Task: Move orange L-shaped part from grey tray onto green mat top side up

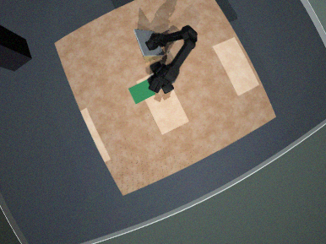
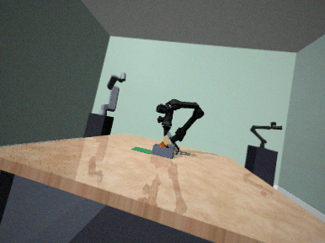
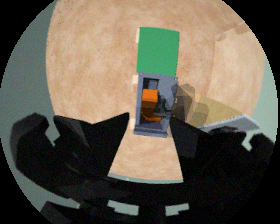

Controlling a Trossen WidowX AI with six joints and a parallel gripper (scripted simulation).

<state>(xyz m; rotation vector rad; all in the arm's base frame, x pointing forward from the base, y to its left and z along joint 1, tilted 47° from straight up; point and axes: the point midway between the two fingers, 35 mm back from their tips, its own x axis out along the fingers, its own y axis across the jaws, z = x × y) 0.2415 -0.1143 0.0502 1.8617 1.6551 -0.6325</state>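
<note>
My gripper tip is now 2 cm past the orange L-shaped part, 3 cm to the right of it and 10 cm above it. The rest, counted from my gripper tip: green mat: 2 cm behind, 15 cm to the right, 16 cm below.
</note>
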